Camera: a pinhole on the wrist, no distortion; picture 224 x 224 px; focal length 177.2 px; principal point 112.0 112.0 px. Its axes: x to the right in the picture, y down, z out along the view. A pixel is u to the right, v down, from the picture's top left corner.
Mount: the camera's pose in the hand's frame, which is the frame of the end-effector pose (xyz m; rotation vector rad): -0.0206 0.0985 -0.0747 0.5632 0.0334 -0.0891
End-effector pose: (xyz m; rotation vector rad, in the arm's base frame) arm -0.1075 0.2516 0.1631 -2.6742 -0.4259 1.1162
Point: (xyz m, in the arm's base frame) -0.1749 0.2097 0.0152
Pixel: 154 200
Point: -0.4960 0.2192 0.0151
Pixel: 42 172
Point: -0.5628 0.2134 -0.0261
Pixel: 42 180
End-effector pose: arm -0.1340 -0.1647 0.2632 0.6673 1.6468 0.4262
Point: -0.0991 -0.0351 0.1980
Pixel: outside the picture
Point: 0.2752 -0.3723 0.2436
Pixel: 63 142
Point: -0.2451 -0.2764 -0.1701
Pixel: outside the picture
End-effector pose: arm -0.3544 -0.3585 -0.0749 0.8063 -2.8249 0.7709
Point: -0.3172 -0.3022 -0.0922
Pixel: 34 56
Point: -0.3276 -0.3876 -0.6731
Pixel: outside the picture
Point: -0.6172 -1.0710 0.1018
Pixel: outside the picture
